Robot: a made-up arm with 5 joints.
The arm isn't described. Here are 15 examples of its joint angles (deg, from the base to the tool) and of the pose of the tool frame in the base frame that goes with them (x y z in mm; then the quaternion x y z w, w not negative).
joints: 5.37 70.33 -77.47 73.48 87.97
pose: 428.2 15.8 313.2 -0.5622 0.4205 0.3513 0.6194
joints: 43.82 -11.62 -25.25 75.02 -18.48
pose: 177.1 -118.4 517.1 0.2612 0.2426 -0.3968 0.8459
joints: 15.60 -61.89 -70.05 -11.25 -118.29
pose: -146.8 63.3 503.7 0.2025 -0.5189 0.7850 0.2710
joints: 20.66 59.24 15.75 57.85 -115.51
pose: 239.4 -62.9 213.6 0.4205 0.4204 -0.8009 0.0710
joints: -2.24 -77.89 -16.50 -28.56 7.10
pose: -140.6 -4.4 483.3 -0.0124 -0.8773 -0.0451 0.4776
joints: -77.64 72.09 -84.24 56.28 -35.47
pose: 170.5 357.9 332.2 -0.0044 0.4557 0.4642 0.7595
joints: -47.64 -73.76 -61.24 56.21 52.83
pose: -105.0 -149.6 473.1 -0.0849 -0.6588 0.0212 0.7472
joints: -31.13 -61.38 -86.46 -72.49 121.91
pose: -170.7 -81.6 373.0 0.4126 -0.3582 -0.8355 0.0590
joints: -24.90 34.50 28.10 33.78 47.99
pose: 295.2 135.4 244.3 -0.4115 0.6065 0.4273 0.5294
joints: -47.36 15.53 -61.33 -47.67 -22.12
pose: 179.7 99.9 594.4 0.4074 -0.6017 0.3981 0.5599
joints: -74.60 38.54 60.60 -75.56 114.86
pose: 85.3 237.2 250.5 -0.7229 -0.4124 0.4563 0.3148
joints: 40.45 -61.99 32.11 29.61 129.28
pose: 143.3 7.8 455.4 -0.8483 0.3114 -0.1501 0.4012
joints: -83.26 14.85 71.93 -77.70 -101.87
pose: 107.7 199.1 276.5 0.5454 0.5515 0.3714 0.5104
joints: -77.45 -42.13 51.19 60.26 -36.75
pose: 115.8 105.5 370.9 -0.1353 0.5833 0.3485 0.7211
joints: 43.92 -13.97 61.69 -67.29 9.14
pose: 188.5 -111.0 422.5 -0.1362 -0.1278 -0.3799 0.9060
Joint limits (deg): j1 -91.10..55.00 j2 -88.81..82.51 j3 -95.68..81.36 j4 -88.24..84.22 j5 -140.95..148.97
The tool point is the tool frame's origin. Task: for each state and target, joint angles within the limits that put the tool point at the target. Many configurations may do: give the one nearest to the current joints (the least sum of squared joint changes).
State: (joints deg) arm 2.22 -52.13 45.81 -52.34 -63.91
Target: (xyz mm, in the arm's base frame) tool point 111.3 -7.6 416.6
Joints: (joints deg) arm -11.45 -81.46 73.89 -50.62 -66.85
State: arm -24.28 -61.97 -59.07 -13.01 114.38
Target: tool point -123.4 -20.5 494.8
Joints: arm -22.57 -78.85 -28.47 4.39 124.69
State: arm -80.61 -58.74 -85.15 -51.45 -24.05
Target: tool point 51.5 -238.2 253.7
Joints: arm -81.48 -77.99 -95.68 -64.09 -18.45
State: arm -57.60 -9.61 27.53 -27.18 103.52
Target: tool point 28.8 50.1 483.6
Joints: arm -84.49 -66.36 46.06 -28.74 108.88
